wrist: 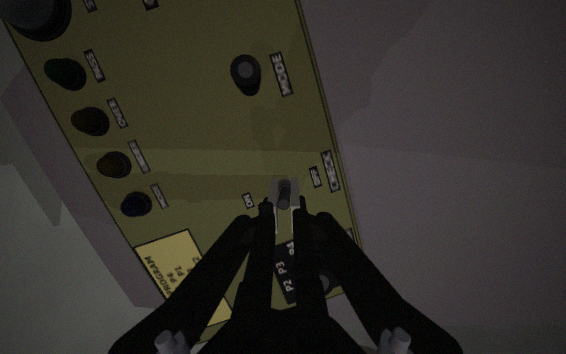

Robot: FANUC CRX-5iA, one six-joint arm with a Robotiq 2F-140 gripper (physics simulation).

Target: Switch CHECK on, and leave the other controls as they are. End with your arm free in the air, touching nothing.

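Frame: origin at the arm's base, x left, y back, z up, level; metres.
Seen in the pictures: gripper, fingertip midpoint: [284, 188].
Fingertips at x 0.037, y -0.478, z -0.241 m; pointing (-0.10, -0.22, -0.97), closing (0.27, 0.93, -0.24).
Offsets run from my fingertips to a thing's top centre. "pt": to the spot under its first point. Level surfaces: height alone.
The CHECK toggle {pt dx -0.005, dy +0.012, dz +0.043 m} [283, 198] is a short dark grey lever on the olive panel {dz +0.022 m} [200, 125], between the ON label {pt dx +0.000, dy -0.043, dz +0.016 m} [248, 200] on the left and the OFF label {pt dx +0.001, dy +0.035, dz -0.017 m} [315, 177] on the right. The CHECK label {dx +0.001, dy +0.054, dz -0.022 m} [330, 171] is near the panel's right edge. My gripper [284, 188] is shut on the lever, with one light grey fingertip pad on each side. The lever's tip points towards the lower part of the view; I cannot tell whether it leans to ON or OFF. The fingers hide part of its surroundings.
A black MODE knob {dx -0.119, dy +0.016, dz +0.043 m} [246, 73] stands farther up. Green {pt dx -0.178, dy -0.141, dz +0.072 m} [66, 73], amber {pt dx -0.132, dy -0.140, dz +0.072 m} [90, 121] and blue {pt dx -0.041, dy -0.140, dz +0.072 m} [136, 204] buttons line the left side. A yellow PROGRAM card {dx +0.086, dy -0.152, dz +0.074 m} [172, 250] and a dark P2/P3 dial plate {pt dx +0.137, dy -0.043, dz +0.017 m} [283, 287] lie partly behind the gripper. A large dark round part shows at top left.
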